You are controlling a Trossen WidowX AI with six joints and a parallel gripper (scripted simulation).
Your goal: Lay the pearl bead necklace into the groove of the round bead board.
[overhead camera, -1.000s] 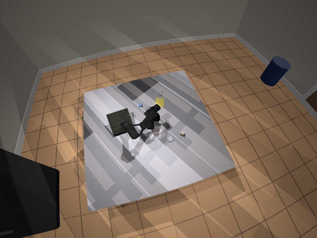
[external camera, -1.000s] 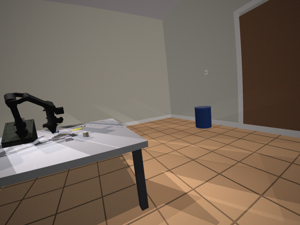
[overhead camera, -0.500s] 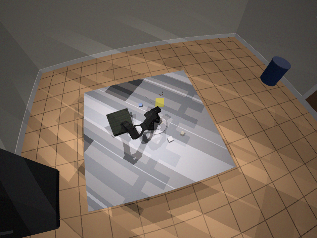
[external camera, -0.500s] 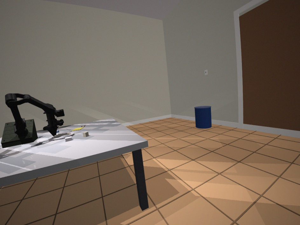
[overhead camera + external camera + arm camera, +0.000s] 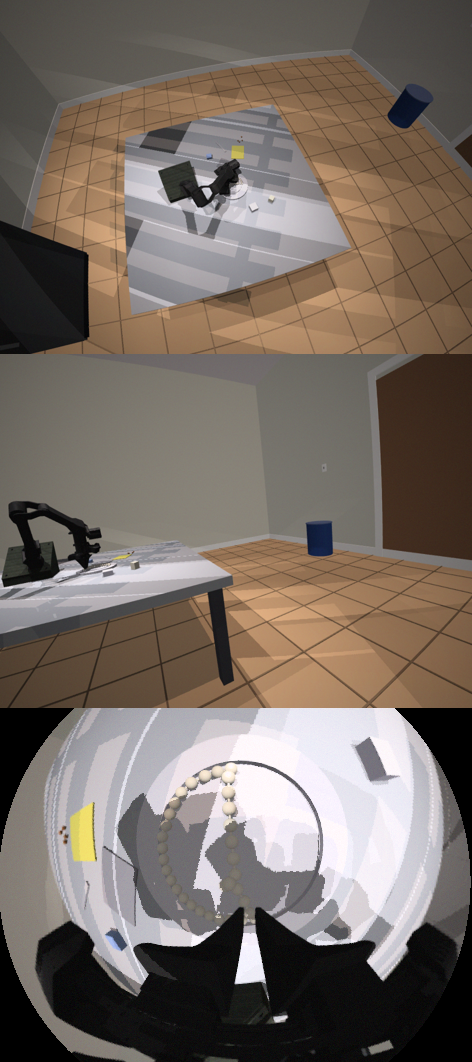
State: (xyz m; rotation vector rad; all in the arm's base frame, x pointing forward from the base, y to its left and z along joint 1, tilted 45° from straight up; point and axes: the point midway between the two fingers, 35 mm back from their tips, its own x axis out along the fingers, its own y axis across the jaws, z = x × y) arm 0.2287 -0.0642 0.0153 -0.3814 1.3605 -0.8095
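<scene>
The round bead board lies 5 cm ahead of my gripper tip, 1 cm to the right of it and 1 cm below it. Also, from my gripper tip: grey card 17 cm to the left, 6 cm ahead, 1 cm below; blue block 28 cm to the left, 2 cm behind, 1 cm below; white block 20 cm to the right, 12 cm ahead.
</scene>
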